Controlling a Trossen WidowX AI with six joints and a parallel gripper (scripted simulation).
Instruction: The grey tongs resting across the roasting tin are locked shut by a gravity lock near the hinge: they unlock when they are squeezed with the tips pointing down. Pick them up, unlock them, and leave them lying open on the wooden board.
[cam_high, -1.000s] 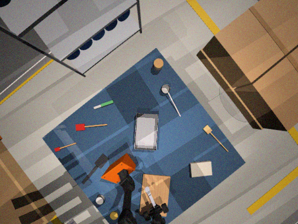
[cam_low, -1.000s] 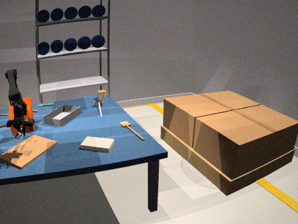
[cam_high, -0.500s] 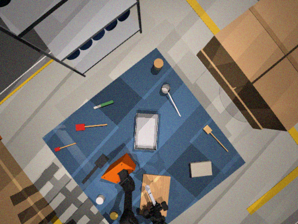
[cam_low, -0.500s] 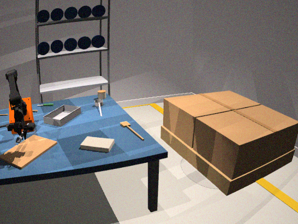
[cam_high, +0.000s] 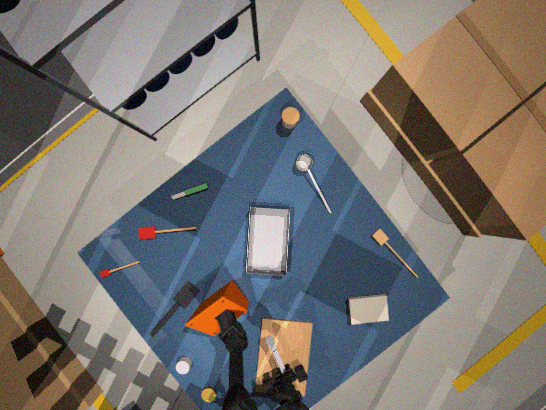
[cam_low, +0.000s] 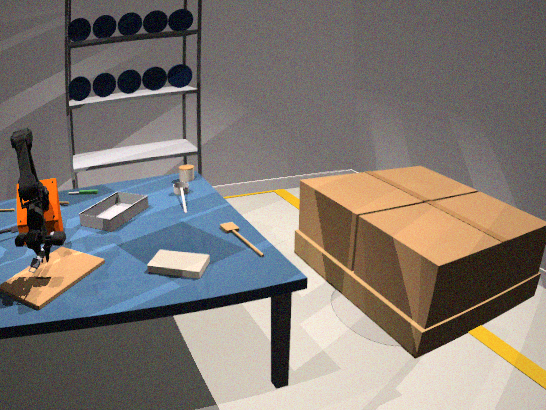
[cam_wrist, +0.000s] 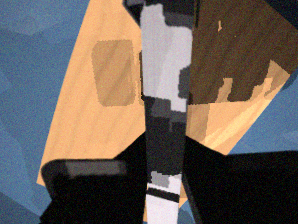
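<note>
Right now my gripper tip is 6 cm above the wooden board, 1 cm to the right of it and 1 cm short of it. The rest, counted from my gripper tip: white block: 47 cm ahead, 5 cm to the right, 5 cm below; then roasting tin: 51 cm to the left, 30 cm ahead, 4 cm below; then black spatula: 52 cm to the left, 25 cm behind, 6 cm below.
</note>
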